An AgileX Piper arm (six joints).
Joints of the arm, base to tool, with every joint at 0 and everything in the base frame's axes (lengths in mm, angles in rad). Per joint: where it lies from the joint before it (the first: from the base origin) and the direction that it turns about. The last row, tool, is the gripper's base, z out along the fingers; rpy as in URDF.
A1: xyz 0 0 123 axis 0 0 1
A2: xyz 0 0 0 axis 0 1 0
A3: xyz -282.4 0 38.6 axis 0 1 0
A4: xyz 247.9 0 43.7 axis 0.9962 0 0.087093
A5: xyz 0 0 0 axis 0 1 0
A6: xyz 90.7 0 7.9 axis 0.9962 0 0.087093
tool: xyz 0 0 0 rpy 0 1.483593 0
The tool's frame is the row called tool.
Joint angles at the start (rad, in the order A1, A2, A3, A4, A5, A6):
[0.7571 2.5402 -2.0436 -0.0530 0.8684 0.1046]
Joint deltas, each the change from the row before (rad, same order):
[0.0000 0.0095 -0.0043 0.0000 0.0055 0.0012]
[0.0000 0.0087 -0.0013 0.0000 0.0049 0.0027]
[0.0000 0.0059 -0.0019 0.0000 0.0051 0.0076]
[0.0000 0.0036 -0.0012 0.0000 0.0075 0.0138]
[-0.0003 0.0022 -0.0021 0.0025 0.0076 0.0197]
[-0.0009 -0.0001 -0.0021 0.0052 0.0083 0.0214]
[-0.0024 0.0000 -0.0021 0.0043 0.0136 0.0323]
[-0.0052 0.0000 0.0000 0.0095 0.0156 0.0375]
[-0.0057 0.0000 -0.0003 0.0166 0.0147 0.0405]
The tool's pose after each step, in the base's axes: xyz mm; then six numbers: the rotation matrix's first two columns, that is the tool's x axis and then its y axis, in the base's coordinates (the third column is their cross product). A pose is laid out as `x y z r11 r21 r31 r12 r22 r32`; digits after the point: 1 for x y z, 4 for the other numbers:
380.2 354.2 80.2 -0.7447 -0.6052 -0.2813 -0.6262 0.7794 -0.0189
379.8 353.8 75.9 -0.7490 -0.6052 -0.2696 -0.6242 0.7810 -0.0192
379.5 353.5 73.3 -0.7556 -0.6008 -0.2610 -0.6184 0.7857 -0.0181
379.1 353.0 71.5 -0.7661 -0.5914 -0.2517 -0.6077 0.7940 -0.0157
378.8 352.7 70.8 -0.7807 -0.5752 -0.2443 -0.5912 0.8064 -0.0096
378.6 352.4 71.2 -0.7968 -0.5553 -0.2380 -0.5716 0.8205 -0.0007
378.6 351.1 71.4 -0.8199 -0.5259 -0.2263 -0.5415 0.8406 0.0085
378.9 348.7 71.1 -0.8481 -0.4869 -0.2091 -0.5018 0.8647 0.0218
379.2 346.5 70.9 -0.8776 -0.4400 -0.1905 -0.4549 0.8896 0.0409

